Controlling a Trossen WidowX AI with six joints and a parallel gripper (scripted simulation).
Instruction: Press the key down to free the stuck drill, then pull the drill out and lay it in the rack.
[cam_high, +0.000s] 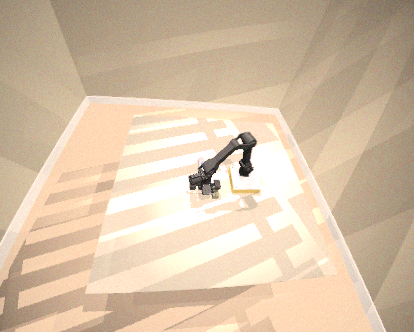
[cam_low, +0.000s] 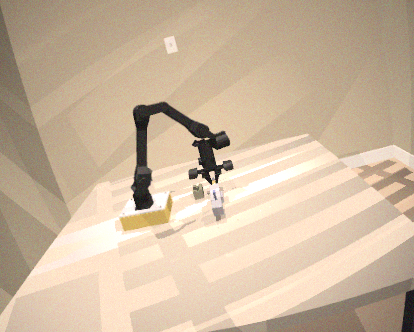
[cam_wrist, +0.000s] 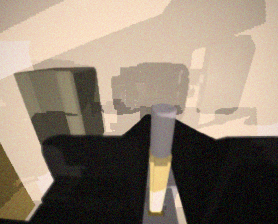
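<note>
Right now the drill is 4 cm to the right of my gripper tip, 3 cm above it and 1 cm ahead of it. The rest, counted from my gripper tip: sleeve block (16 cm to the right, 2 cm ahead, 2 cm above); then rack (7 cm behind).
</note>
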